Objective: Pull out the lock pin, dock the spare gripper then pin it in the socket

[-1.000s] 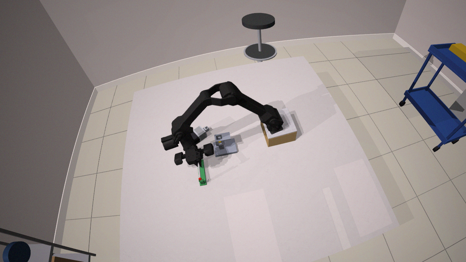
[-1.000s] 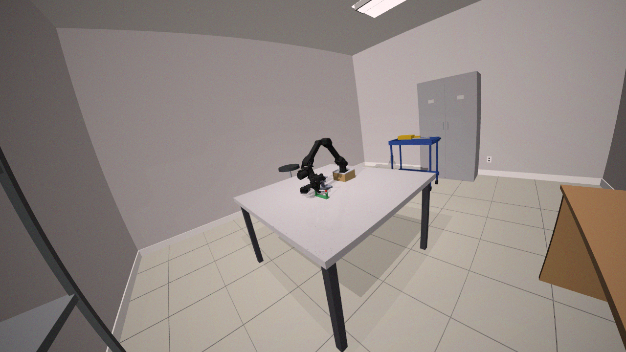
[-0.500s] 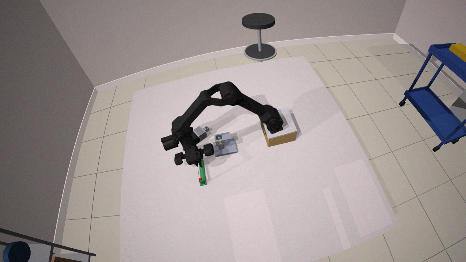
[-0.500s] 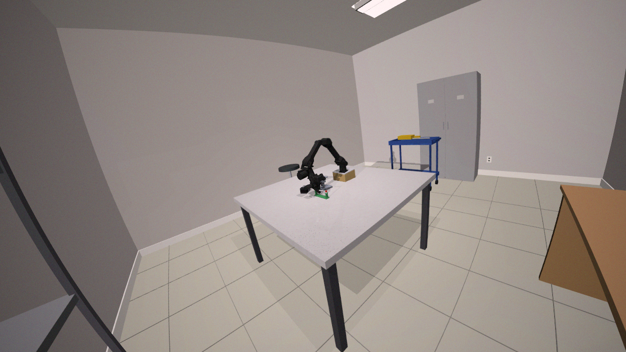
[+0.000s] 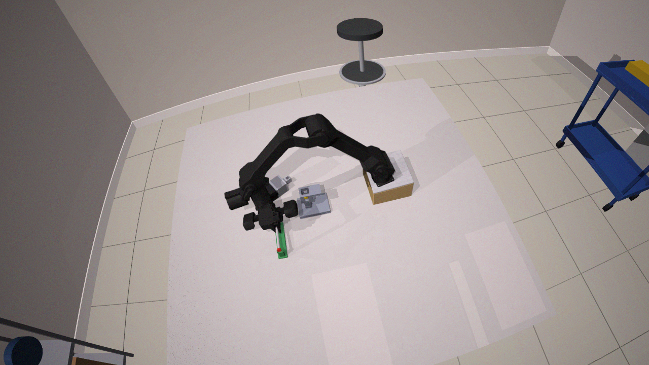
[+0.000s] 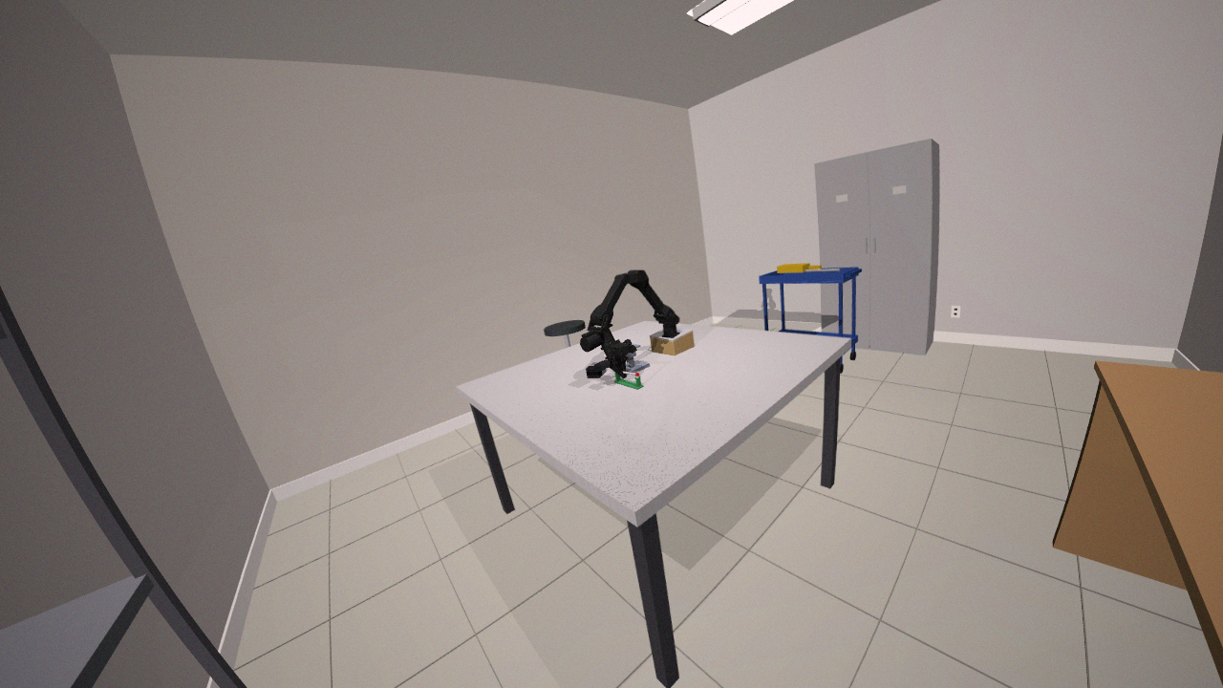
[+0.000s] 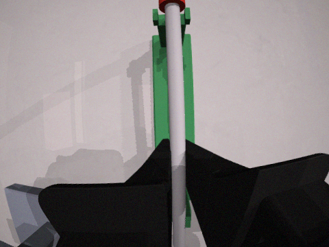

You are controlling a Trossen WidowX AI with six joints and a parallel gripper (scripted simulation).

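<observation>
Right now my gripper tip is 20 mm to the right of the green pin rest. From my gripper tip the other things lie so: spare gripper (200 mm to the right, 50 mm behind); grey mount (140 mm behind, 70 mm to the right, 30 mm above).
</observation>
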